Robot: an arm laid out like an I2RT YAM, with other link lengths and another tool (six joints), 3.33 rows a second.
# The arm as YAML. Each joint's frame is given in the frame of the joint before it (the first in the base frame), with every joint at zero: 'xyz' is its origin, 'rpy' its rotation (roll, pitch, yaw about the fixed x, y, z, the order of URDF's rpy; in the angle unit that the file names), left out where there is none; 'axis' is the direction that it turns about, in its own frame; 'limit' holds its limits. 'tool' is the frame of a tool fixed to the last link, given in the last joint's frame.
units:
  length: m
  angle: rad
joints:
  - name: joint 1
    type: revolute
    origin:
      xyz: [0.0, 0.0, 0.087]
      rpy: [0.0, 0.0, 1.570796]
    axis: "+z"
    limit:
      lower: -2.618
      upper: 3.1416
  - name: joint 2
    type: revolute
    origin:
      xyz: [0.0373, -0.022, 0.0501]
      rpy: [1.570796, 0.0, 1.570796]
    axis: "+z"
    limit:
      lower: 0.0
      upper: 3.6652
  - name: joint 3
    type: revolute
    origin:
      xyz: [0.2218, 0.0, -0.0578]
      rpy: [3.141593, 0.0, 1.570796]
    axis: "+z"
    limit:
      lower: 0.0
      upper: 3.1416
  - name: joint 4
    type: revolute
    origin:
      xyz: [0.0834, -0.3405, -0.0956]
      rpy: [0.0, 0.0, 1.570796]
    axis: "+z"
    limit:
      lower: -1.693
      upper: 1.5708
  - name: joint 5
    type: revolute
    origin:
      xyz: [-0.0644, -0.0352, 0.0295]
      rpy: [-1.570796, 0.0, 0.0]
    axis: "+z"
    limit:
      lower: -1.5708
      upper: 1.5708
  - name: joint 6
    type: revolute
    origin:
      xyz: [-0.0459, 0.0, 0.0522]
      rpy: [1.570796, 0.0, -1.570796]
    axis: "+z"
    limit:
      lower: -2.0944
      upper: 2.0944
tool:
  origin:
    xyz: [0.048, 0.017, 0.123]
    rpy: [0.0, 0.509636, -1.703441]
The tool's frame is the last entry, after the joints.
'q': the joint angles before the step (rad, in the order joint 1, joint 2, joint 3, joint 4, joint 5, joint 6). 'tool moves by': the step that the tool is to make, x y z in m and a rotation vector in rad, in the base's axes. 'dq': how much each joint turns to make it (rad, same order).
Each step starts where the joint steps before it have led.
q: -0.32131 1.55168 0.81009 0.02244 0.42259 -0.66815
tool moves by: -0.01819 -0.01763 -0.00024 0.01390 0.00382 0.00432
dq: -0.06826 -0.07078 -0.06242 -0.00078 -0.06247 -0.04193
